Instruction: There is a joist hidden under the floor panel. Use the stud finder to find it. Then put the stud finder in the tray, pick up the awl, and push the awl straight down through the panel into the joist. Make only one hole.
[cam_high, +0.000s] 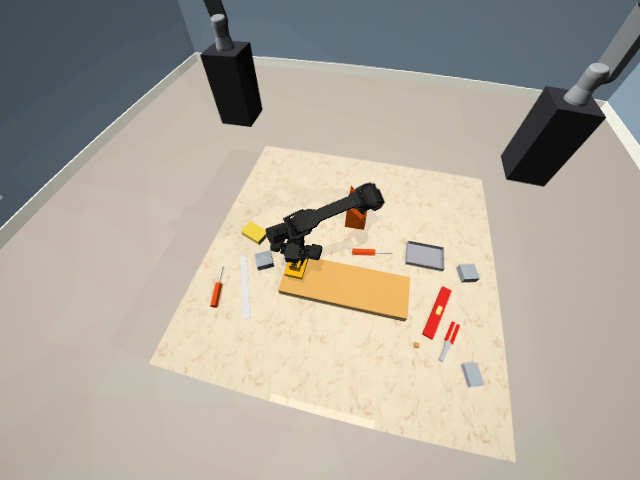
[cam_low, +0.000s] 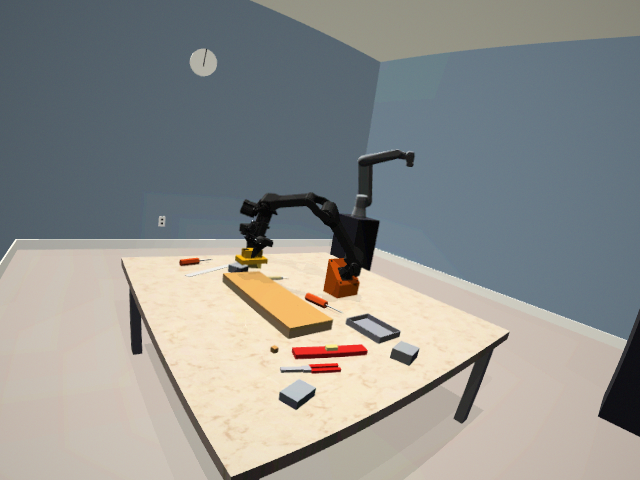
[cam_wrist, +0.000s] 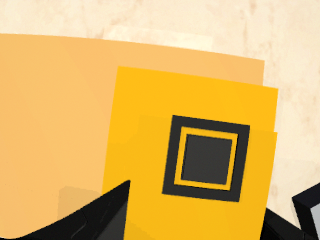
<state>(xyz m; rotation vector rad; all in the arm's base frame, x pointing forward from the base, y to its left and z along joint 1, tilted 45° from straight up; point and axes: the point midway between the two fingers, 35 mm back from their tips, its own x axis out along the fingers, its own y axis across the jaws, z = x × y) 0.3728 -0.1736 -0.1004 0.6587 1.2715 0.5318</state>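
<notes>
My gripper tip is now 23 cm past the grey tray, 52 cm to the right of it and 12 cm above it. Also, from my gripper tip: square light: 2 cm ahead, 3 cm above; yellow stud finder: 1 cm ahead, 2 cm above; awl: 20 cm behind, 4 cm to the right, 12 cm below.
</notes>
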